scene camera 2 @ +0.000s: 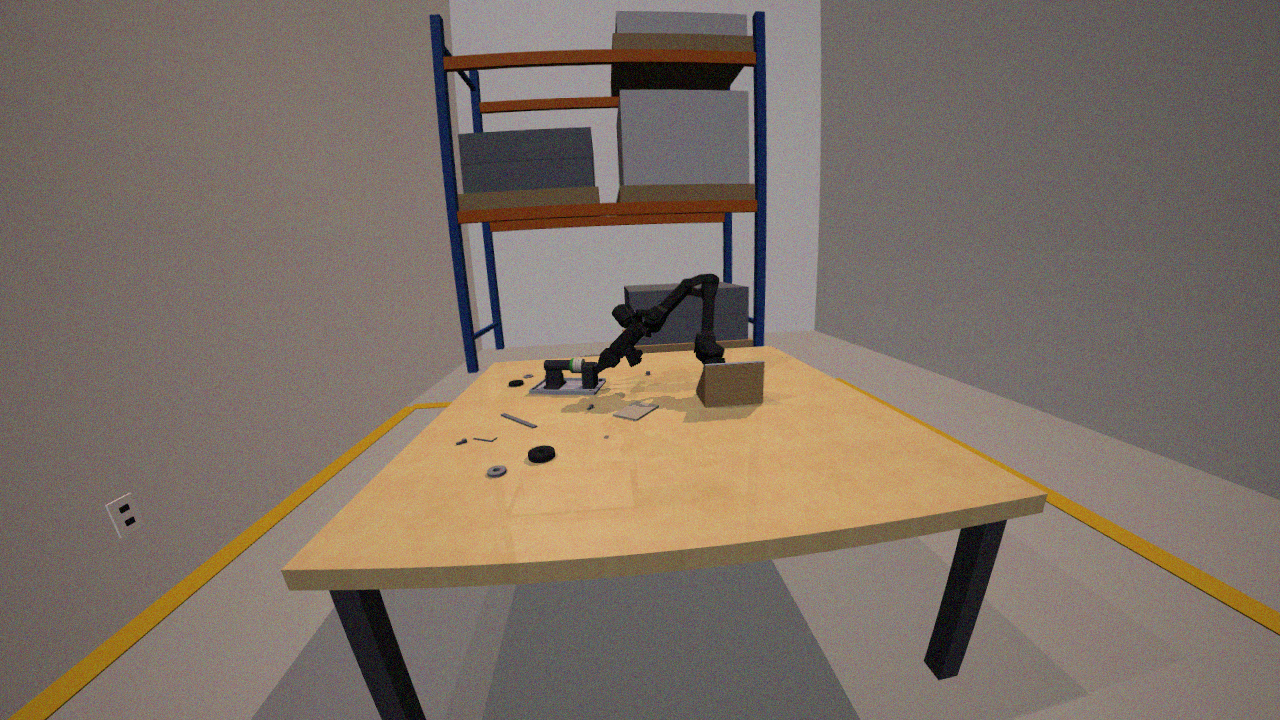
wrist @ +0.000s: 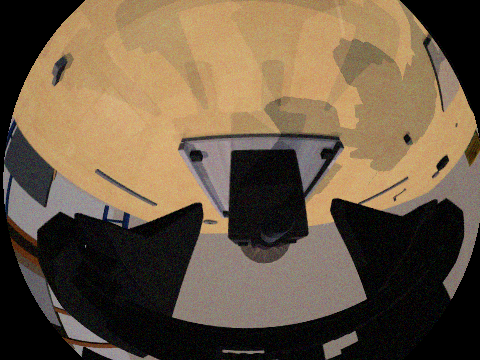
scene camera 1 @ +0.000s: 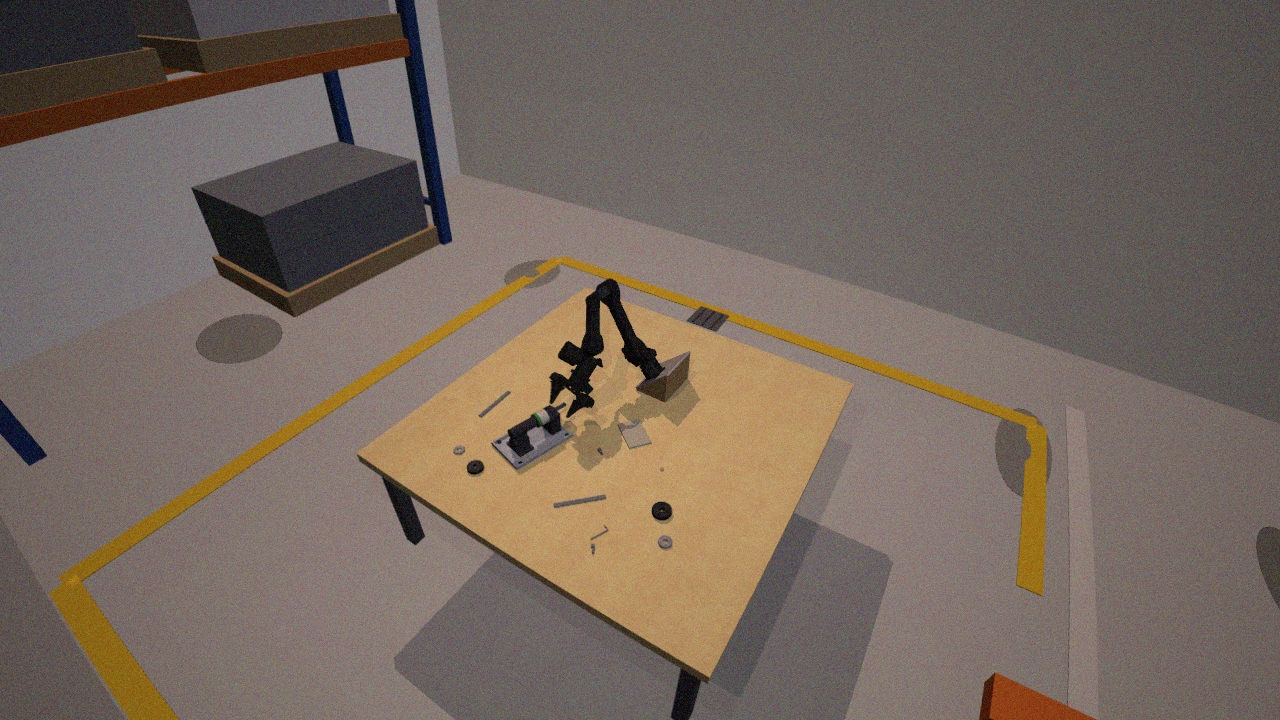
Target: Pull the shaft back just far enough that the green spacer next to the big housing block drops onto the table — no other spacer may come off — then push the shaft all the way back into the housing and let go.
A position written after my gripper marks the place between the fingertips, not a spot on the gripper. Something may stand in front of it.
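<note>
Housing block (scene camera 1: 523, 443) (scene camera 2: 554, 383) (wrist: 243, 176). My gripper (scene camera 1: 558, 410) (scene camera 2: 599, 369) (wrist: 270, 208): open, holding nothing.
</note>
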